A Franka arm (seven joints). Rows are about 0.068 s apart.
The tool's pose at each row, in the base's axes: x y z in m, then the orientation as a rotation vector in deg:
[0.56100, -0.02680, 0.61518, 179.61, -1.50, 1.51]
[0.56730, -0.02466, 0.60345, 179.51, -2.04, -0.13]
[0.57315, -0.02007, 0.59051, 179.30, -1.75, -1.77]
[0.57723, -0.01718, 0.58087, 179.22, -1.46, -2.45]
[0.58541, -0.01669, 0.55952, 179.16, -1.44, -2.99]
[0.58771, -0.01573, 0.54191, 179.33, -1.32, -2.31]
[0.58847, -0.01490, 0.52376, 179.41, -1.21, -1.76]
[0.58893, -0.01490, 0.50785, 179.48, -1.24, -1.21]
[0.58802, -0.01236, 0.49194, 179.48, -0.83, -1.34]
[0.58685, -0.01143, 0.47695, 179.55, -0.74, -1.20]
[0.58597, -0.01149, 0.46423, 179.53, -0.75, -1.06]
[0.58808, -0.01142, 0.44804, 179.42, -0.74, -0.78]
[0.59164, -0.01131, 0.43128, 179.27, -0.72, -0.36]
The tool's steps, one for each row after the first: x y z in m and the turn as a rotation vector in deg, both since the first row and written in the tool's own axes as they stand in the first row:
[0.00606, -0.00232, 0.01182, -0.11, -1.05, 0.34]
[0.01162, -0.00709, 0.02482, -0.32, -2.09, 0.15]
[0.01549, -0.01011, 0.03451, -0.40, -2.53, -0.04]
[0.02330, -0.01088, 0.05599, -0.46, -2.87, -0.05]
[0.02528, -0.01199, 0.07363, -0.29, -2.44, -0.12]
[0.02572, -0.01295, 0.09179, -0.22, -2.09, -0.19]
[0.02591, -0.01306, 0.10770, -0.15, -1.73, -0.17]
[0.02469, -0.01568, 0.12358, -0.15, -1.82, -0.43]
[0.02326, -0.01669, 0.13854, -0.08, -1.73, -0.49]
[0.02216, -0.01670, 0.15124, -0.10, -1.64, -0.48]
[0.02400, -0.01691, 0.16746, -0.21, -1.46, -0.49]
[0.02727, -0.01719, 0.18428, -0.36, -1.19, -0.50]

